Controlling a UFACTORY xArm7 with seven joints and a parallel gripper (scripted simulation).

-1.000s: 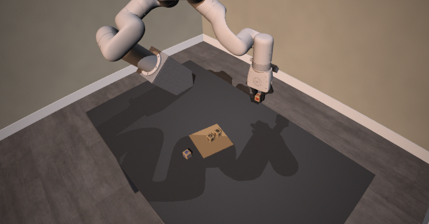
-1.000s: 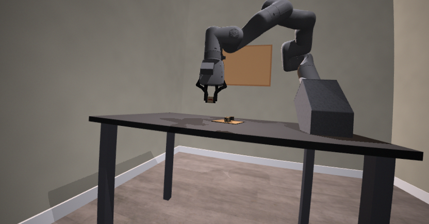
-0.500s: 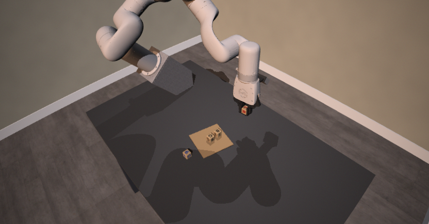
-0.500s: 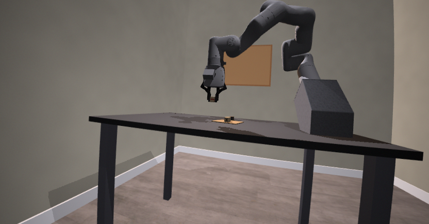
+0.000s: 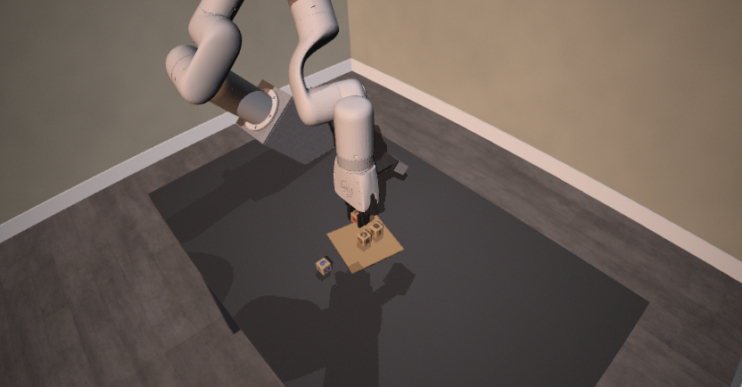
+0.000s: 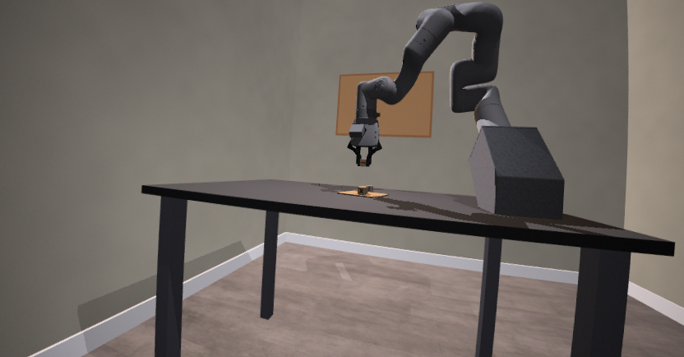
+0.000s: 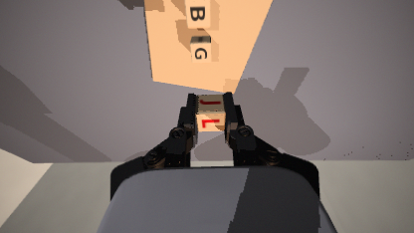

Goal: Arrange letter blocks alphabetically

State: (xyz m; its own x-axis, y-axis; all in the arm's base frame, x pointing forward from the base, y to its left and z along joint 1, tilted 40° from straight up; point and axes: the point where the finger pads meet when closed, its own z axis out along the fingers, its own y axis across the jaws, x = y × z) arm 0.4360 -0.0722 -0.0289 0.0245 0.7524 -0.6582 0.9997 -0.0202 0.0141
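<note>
Right now the tan mat is 1 cm behind my hand, 2 cm to the left of it and 12 cm below it.
</note>
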